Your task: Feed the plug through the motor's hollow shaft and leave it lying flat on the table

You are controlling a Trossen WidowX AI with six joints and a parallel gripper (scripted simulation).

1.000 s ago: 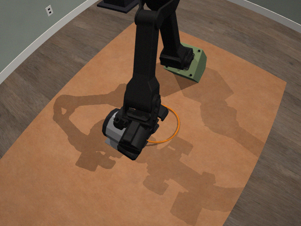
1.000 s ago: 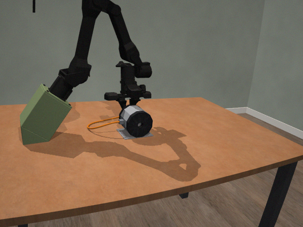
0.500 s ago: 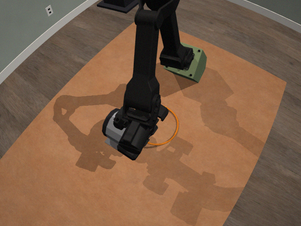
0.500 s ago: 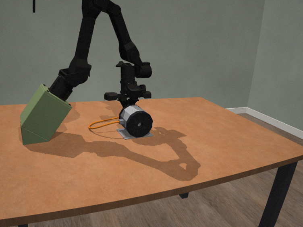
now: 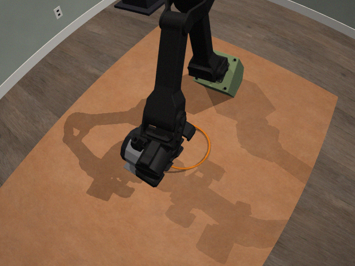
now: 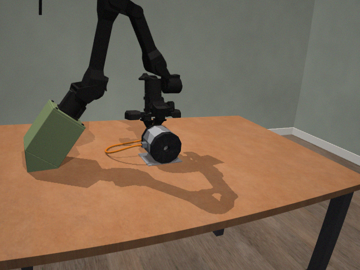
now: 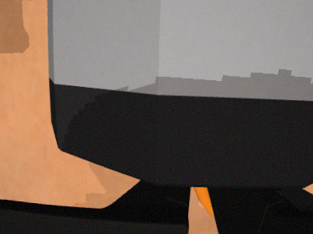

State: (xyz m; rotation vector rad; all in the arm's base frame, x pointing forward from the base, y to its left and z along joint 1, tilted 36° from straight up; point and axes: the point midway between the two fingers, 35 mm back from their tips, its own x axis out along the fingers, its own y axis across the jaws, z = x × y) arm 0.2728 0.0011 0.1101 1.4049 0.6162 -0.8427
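The grey plug is 50 mm to the right of my hand and 30 mm below it.
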